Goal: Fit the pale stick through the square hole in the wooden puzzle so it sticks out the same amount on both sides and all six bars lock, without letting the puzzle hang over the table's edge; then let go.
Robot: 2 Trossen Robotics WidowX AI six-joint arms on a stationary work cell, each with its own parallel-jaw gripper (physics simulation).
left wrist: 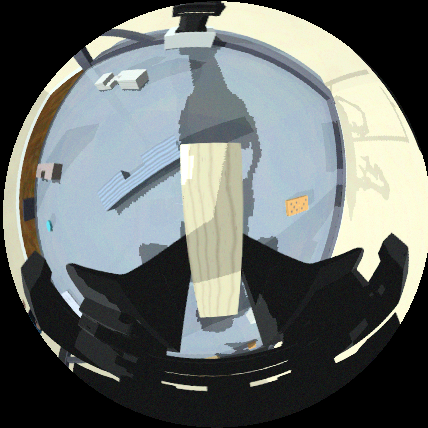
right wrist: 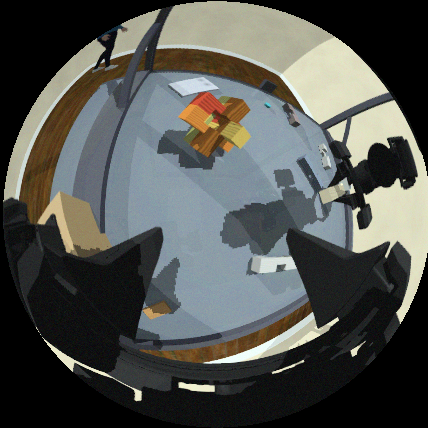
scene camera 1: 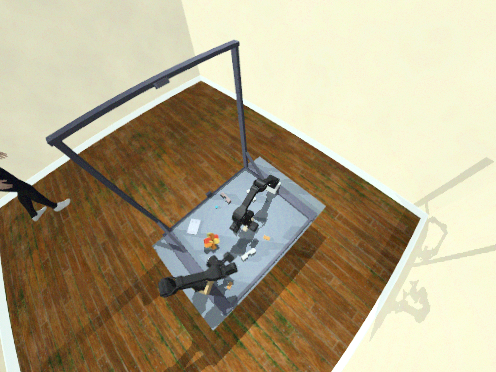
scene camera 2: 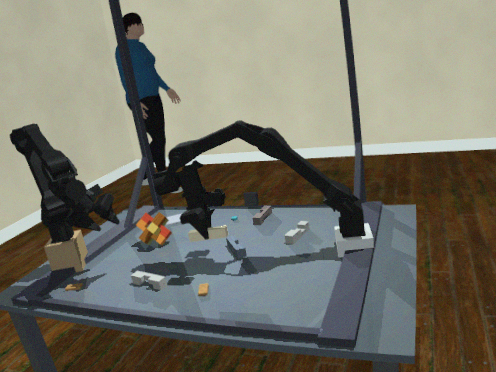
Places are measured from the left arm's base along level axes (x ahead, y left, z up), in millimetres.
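Pixels of known places: left gripper, fingertip midpoint: (left wrist: 212, 238) (right wrist: 330, 193) (scene camera 1: 248, 224) (scene camera 2: 208, 237); right gripper, fingertip midpoint: (right wrist: 227, 234) (scene camera 1: 221, 259) (scene camera 2: 109, 226); left arm's base, origin of the base link: (right wrist: 347, 178) (scene camera 1: 272, 184) (scene camera 2: 353, 232); right arm's base, origin of the base link: (scene camera 1: 201, 284) (scene camera 2: 62, 238).
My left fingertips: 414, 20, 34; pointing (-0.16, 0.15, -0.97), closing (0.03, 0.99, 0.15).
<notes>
Ahead of a thing's pixels: the offset from my left fingertips to its top centre, as dx, dy, dz.
The wooden puzzle @[+229, -170, +11] (scene camera 1: 211, 242) (scene camera 2: 153, 228) (right wrist: 210, 137), a cluster of red, orange, brown and yellow bars, rests tilted on the table. A small opening shows near its middle in the right wrist view; how deep it goes I cannot tell. My left gripper (scene camera 2: 206, 231) (left wrist: 212, 238) is shut on the pale stick @[-1, -2, +30] (scene camera 2: 218, 231) (left wrist: 212, 190) (right wrist: 331, 194). It holds the stick above the table, apart from the puzzle, to the puzzle's right in scene camera 2. My right gripper (scene camera 1: 231, 263) (scene camera 2: 107, 226) (right wrist: 227, 234) is open and empty, raised to the left of the puzzle in scene camera 2.
A blue-grey notched bar @[-59, -70, -57] (scene camera 2: 236, 247) (left wrist: 137, 172) lies near the stick. A white notched bar @[+170, +103, -57] (scene camera 2: 148, 280) (right wrist: 270, 264) and an orange piece @[-3, +154, -77] (scene camera 2: 203, 289) (left wrist: 297, 205) lie toward the front rail. Grey @[-248, -134, -57] (scene camera 2: 297, 232) and pinkish @[-120, -306, -57] (scene camera 2: 262, 215) notched blocks and a white card @[+223, -382, -79] (right wrist: 194, 86) lie farther back.
</notes>
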